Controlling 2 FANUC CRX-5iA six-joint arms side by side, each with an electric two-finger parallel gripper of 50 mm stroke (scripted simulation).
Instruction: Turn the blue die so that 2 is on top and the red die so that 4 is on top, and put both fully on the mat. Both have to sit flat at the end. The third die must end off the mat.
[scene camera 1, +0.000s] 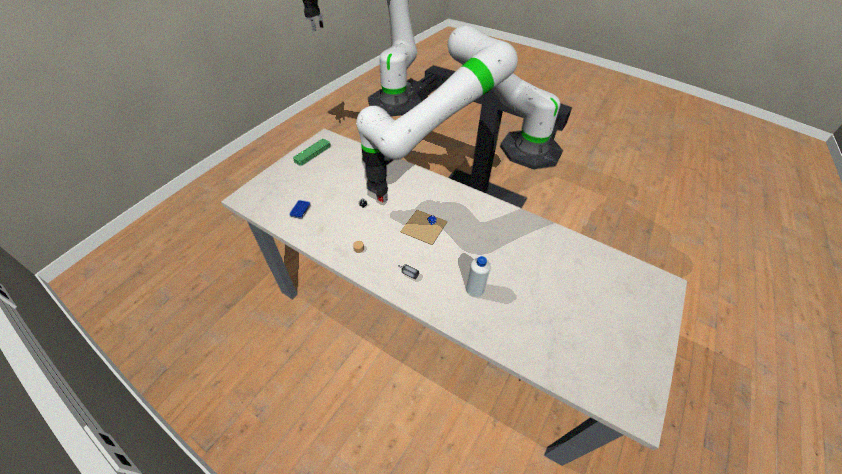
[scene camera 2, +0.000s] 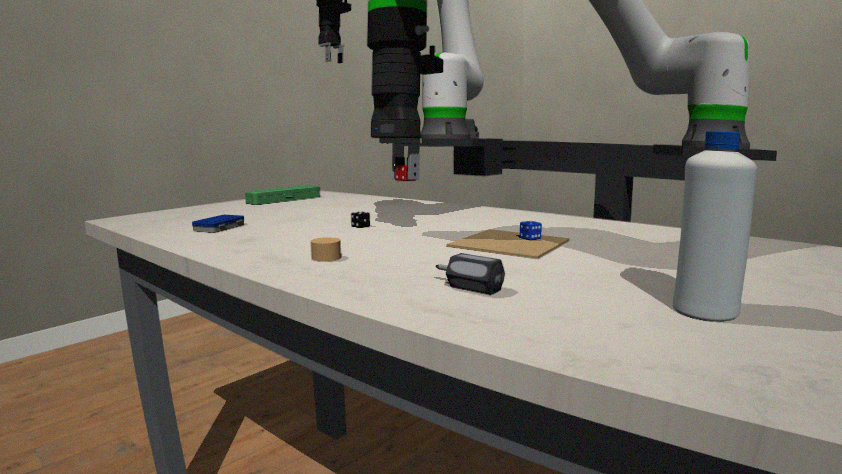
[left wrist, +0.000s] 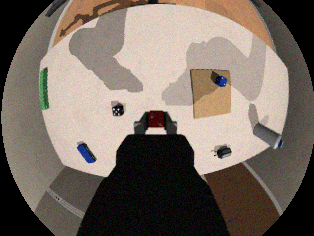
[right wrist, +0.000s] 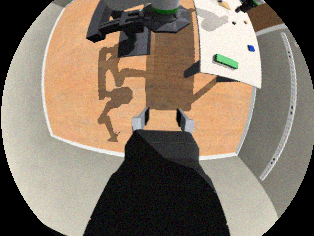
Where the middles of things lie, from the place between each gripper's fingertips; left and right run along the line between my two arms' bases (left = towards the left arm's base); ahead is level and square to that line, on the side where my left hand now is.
Labels:
Now: the tan mat (scene camera 2: 492, 241) 170 mm to the left of my left hand (scene camera 2: 405, 179), 110 mm below it and 40 mm behind it. Also, from my left hand: dark screwdriver-like tool (scene camera 2: 480, 274): 240 mm to the left, 190 mm ahead, 90 mm below; then white bottle (scene camera 2: 719, 188): 480 mm to the left, 120 mm ahead, 30 mm below.
The tan mat lies 560 mm ahead of my right hand (scene camera 2: 334, 62), 1000 mm to the left of it and 440 mm below it. From my right hand the other things lie so: dark screwdriver-like tool: 780 mm ahead, 1070 mm to the left, 420 mm below.

